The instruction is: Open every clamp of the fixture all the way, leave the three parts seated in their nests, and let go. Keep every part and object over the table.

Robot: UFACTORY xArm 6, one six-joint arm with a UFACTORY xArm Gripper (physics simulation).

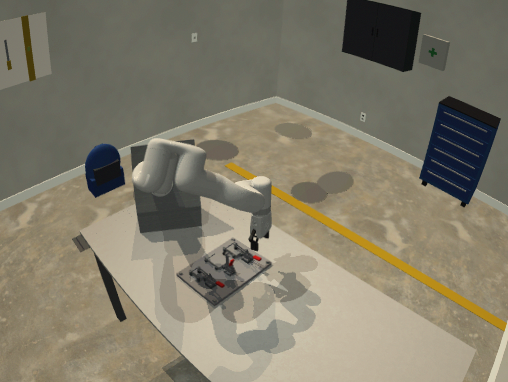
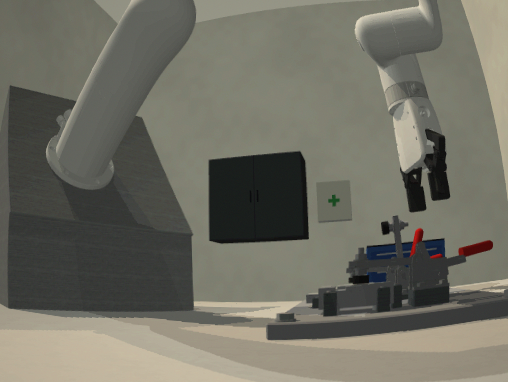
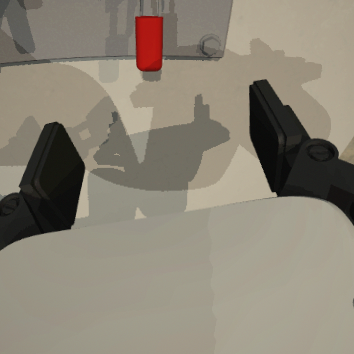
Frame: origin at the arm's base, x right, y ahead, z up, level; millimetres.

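Where they show: gripper, between the fingertips: (image 1: 259,243) (image 2: 429,205) (image 3: 158,125); arm's base, origin of its link: (image 2: 79,161).
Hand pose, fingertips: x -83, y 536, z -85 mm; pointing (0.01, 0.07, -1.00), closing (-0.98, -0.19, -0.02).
Each offset is from my fingertips to the top centre of the thing. "spot": to the spot under its first point. Level surfaces: height alone.
The fixture plate (image 1: 250,274) (image 2: 350,326) (image 3: 197,22) lies on the table with three red-handled clamps. The middle clamp's handle @(spot: dx +120, dy -45, dz -55 mm) (image 1: 231,262) (image 2: 417,242) stands up and its arm (image 2: 398,237) is raised. The near clamp's handle @(spot: dx +226, dy -7, dz -78 mm) (image 1: 220,284) (image 2: 476,248) points outward; its arm is down over a grey part @(dx +221, dy -137, dz -103 mm) (image 2: 350,296). The far clamp's handle @(dx +4, dy -21, dz -73 mm) (image 1: 257,258) (image 2: 436,256) (image 3: 149,44) also points outward, as on a closed clamp. The other parts are too small or hidden to tell. My gripper (image 1: 260,242) (image 2: 428,202) (image 3: 158,125) is open and empty, above and outward of the far clamp's handle.
The table top @(dz -144 mm) (image 1: 375,330) extends around the plate. The arm's dark pedestal (image 1: 170,217) (image 2: 100,265) stands behind the fixture. A blue drawer cabinet (image 1: 459,152) and a black wall cabinet (image 1: 380,35) (image 2: 255,200) are away from the table.
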